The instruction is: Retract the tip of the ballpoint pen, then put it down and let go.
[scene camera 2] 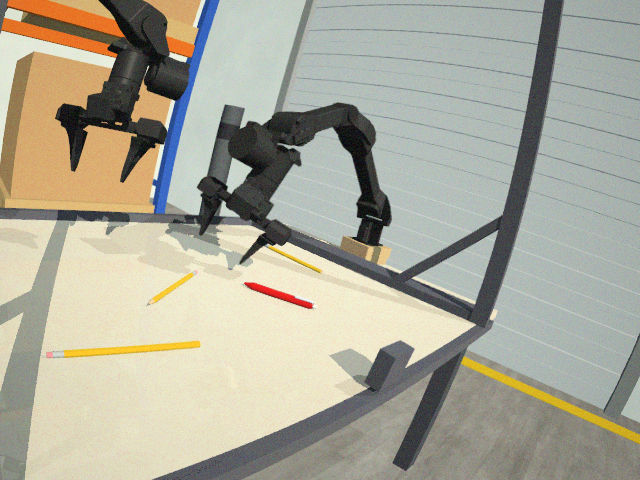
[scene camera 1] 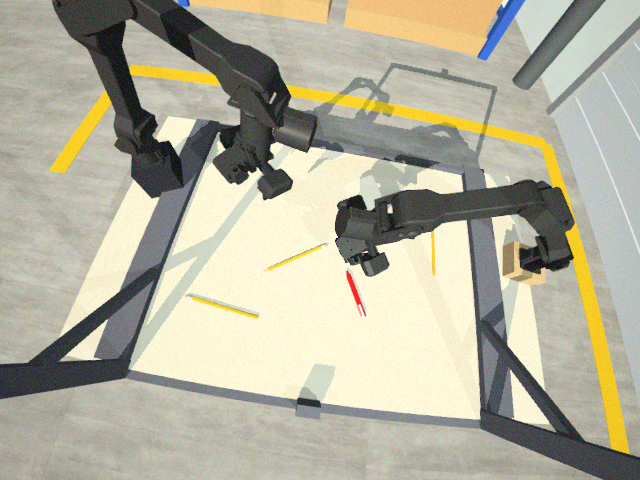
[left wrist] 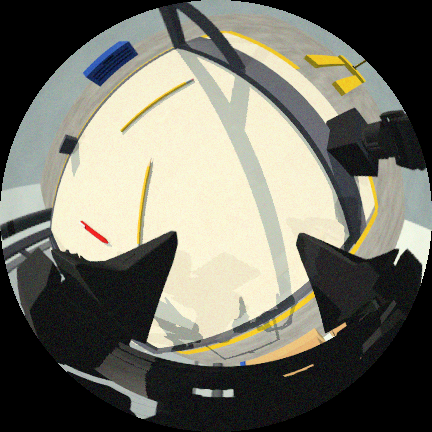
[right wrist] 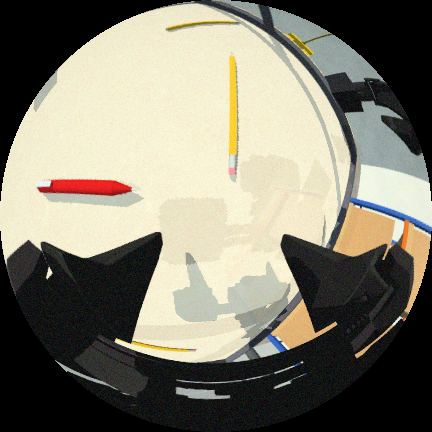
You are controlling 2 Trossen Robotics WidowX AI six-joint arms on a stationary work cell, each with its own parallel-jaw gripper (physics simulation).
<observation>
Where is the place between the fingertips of my left gripper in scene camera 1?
254, 186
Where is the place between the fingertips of my right gripper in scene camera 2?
219, 249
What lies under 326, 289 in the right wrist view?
My right gripper.
</observation>
